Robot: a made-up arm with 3 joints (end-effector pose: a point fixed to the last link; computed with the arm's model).
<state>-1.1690 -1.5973 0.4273</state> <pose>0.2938 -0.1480 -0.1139 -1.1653 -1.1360 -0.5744</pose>
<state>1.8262 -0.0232 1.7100</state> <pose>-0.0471 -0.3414 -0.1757 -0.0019 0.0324 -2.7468</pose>
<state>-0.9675 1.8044 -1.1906</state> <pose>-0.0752 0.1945 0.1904 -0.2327 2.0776 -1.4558</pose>
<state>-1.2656 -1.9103 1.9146</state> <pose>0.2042 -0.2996 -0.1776 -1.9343 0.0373 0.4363</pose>
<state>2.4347 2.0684 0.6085</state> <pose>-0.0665 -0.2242 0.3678 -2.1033 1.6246 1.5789</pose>
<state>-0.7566 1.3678 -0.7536</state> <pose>-0.0961 0.2406 0.0907 0.0022 1.4865 -1.2498</pose>
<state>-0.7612 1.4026 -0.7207</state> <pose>-0.0914 0.2437 0.1004 0.0307 1.5181 -1.2136</pose>
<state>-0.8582 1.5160 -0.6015</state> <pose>-0.0523 0.2579 0.1335 0.2091 1.6199 -1.1504</pose>
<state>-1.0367 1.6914 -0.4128</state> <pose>0.0227 0.2605 0.1869 0.5564 1.7253 -1.0649</pose>
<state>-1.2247 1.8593 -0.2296</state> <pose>0.0990 0.2324 0.2380 0.9471 1.7438 -0.9845</pose>
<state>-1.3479 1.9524 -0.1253</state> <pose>0.1410 0.2005 0.2653 1.1944 1.7042 -0.9454</pose>
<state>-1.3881 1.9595 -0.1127</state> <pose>0.1504 0.1930 0.2678 1.2462 1.6819 -0.9579</pose>
